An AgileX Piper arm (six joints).
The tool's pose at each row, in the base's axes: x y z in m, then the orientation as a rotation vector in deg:
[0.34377, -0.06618, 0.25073, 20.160, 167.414, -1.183]
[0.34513, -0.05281, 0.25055, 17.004, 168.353, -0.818]
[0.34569, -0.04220, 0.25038, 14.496, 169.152, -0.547]
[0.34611, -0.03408, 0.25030, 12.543, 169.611, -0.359]
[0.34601, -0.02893, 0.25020, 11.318, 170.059, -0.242]
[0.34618, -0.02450, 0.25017, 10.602, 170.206, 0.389]
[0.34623, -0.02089, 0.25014, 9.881, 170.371, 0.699]
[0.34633, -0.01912, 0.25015, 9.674, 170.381, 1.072]
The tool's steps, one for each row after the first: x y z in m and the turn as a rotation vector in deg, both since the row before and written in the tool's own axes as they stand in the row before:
[0.00186, 0.01331, -0.00006, -0.393, 0.618, -2.157]
[0.00159, 0.01051, -0.00003, -0.289, 0.584, -1.709]
[0.00097, 0.00807, -0.00002, -0.219, 0.317, -1.317]
[0.00086, 0.00508, -0.00001, -0.124, 0.369, -0.831]
[0.00042, 0.00441, 0.00000, -0.454, 0.131, -0.448]
[0.00040, 0.00359, 0.00002, -0.239, 0.138, -0.469]
[0.00010, 0.00177, 0.00000, -0.260, 0.016, -0.118]

